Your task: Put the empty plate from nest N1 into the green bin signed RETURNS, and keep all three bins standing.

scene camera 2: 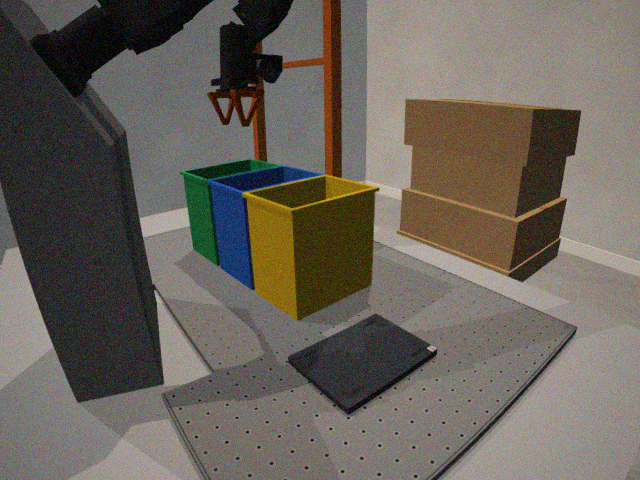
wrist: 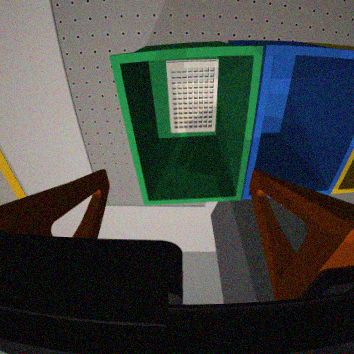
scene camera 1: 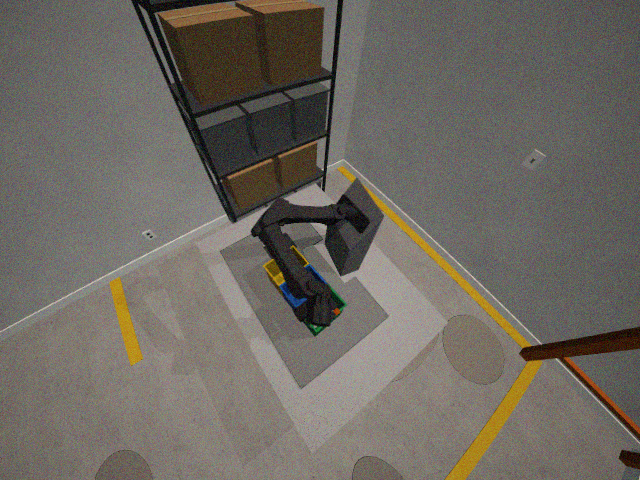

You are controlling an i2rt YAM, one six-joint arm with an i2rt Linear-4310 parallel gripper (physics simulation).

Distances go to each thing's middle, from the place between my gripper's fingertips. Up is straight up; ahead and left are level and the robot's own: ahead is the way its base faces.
The green bin (scene camera 2: pixel 198 193) is 18 cm below my hand, 2 cm behind it and 1 cm to the right of it. From my hand the other things lie so: yellow bin (scene camera 2: pixel 311 240) (27 cm to the right, 18 cm below, 4 cm behind); blue bin (scene camera 2: pixel 230 210) (18 cm below, 14 cm to the right, 3 cm behind); white plate (wrist: pixel 192 83) (26 cm below, 3 cm behind, 2 cm to the right).
